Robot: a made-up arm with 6 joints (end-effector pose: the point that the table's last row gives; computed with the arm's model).
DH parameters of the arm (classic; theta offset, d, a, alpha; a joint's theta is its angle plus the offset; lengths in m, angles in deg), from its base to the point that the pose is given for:
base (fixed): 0 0 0 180
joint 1: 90 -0.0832 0.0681 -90
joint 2: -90 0.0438 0.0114 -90
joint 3: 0 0.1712 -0.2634 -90
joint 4: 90 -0.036 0.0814 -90
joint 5: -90 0.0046 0.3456 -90
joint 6: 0 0.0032 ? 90
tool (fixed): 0 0.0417 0 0
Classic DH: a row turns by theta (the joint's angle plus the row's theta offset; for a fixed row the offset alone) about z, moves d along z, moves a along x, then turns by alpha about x.
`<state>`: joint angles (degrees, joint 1 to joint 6).
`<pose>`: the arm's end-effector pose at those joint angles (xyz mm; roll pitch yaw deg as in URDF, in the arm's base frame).
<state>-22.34 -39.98 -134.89 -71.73 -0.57 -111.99</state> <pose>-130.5 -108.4 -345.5 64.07 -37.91 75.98</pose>
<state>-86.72 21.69 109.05 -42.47 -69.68 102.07</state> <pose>361.3 -623.1 119.4 60.13 -22.69 60.92</pose>
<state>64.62 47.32 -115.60 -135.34 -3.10 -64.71</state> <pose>-406.1 -313.3 67.6 56.73 33.81 89.84</pose>
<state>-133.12 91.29 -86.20 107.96 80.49 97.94</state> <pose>-399.6 502.7 514.3 9.42 79.96 137.15</pose>
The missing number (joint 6, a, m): -0.1202
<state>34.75 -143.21 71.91 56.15 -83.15 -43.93</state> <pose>-75.1 162.4 -59.2 -112.54 36.69 39.04</pose>
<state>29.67 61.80 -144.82 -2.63 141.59 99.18</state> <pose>356.7 -297.7 -111.4 106.51 -28.18 109.58</pose>
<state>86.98 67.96 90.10 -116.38 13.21 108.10</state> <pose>204.2 109.5 364.8 24.44 -40.26 143.52</pose>
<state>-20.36 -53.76 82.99 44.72 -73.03 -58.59</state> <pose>-48.7 -268.2 -76.5 82.79 41.48 -87.94</pose>
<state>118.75 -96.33 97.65 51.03 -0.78 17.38</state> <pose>46.6 482.2 -114.1 140.27 -6.63 155.24</pose>
